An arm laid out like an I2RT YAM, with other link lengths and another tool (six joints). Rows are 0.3 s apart.
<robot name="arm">
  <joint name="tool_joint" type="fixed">
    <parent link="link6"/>
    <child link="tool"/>
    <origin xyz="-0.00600 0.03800 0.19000" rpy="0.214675 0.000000 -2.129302"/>
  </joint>
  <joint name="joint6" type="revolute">
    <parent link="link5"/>
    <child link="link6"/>
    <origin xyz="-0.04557 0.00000 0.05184" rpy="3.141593 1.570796 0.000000"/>
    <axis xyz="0 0 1"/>
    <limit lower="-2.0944" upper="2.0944"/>
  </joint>
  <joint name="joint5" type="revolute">
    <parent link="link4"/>
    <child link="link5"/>
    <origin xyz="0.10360 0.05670 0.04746" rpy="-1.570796 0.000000 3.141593"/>
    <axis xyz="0 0 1"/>
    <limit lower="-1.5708" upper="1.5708"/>
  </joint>
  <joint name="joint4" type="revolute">
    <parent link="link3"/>
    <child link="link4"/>
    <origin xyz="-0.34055 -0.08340 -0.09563" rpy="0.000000 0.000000 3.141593"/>
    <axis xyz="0 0 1"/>
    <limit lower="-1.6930" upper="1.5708"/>
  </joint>
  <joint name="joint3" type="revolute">
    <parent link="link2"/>
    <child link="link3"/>
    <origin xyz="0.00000 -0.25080 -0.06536" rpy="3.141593 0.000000 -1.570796"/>
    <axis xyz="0 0 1"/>
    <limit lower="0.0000" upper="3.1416"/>
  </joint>
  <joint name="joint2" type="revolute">
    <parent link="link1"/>
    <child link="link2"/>
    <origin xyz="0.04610 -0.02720 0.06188" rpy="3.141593 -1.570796 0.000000"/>
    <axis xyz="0 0 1"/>
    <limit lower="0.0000" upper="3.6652"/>
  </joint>
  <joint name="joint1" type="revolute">
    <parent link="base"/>
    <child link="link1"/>
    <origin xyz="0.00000 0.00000 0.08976" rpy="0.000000 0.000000 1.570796"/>
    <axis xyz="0 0 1"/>
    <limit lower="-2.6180" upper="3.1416"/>
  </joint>
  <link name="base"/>
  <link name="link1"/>
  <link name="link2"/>
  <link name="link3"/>
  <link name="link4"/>
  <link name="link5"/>
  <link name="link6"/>
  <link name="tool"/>
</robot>
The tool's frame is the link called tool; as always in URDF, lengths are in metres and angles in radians.
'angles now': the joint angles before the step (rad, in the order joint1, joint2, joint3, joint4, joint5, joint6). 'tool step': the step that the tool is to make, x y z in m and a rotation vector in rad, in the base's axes. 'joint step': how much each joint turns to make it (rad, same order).
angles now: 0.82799, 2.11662, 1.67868, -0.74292, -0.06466, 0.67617
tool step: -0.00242, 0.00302, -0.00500, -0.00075, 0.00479, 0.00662
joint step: 0.00496, 0.01179, 0.00302, 0.00496, -0.00343, -0.00039
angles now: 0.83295, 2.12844, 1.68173, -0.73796, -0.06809, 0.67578
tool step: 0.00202, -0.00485, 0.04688, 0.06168, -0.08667, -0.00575
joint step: 0.00152, -0.16977, -0.12779, 0.06179, 0.02365, -0.00305
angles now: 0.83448, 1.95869, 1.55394, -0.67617, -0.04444, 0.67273
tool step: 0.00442, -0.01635, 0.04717, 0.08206, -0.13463, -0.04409
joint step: -0.00038, -0.22584, -0.20753, 0.13314, 0.06103, 0.01298
